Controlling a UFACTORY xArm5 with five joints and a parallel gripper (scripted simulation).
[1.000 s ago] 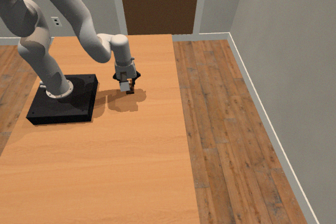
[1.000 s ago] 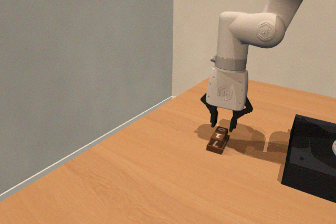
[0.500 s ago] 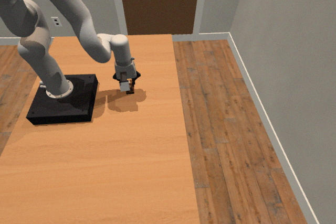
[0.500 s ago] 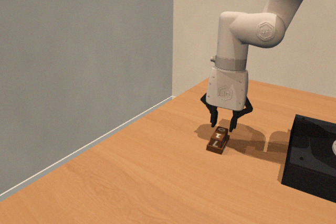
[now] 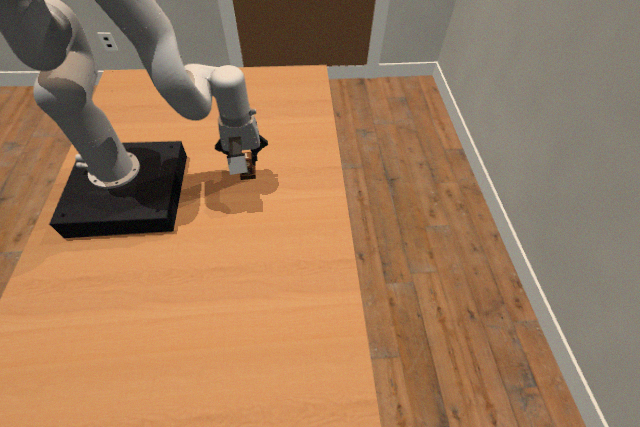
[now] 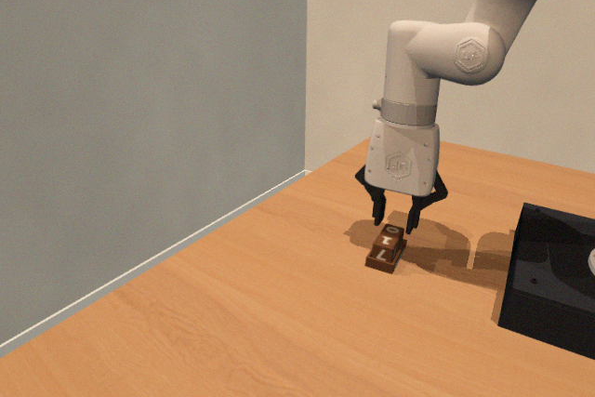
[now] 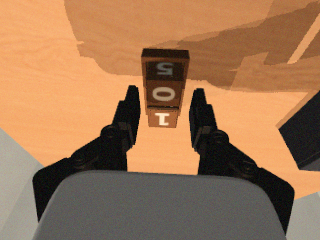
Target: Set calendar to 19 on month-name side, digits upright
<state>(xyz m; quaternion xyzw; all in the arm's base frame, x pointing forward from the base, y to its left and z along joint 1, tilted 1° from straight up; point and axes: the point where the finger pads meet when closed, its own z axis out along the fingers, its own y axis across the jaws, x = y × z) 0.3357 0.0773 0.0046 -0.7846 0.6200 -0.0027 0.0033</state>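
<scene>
Right now my hand is 4 cm above the brown date cube. Round my hand: tray (2 cm to the left, 6 cm below).
</scene>
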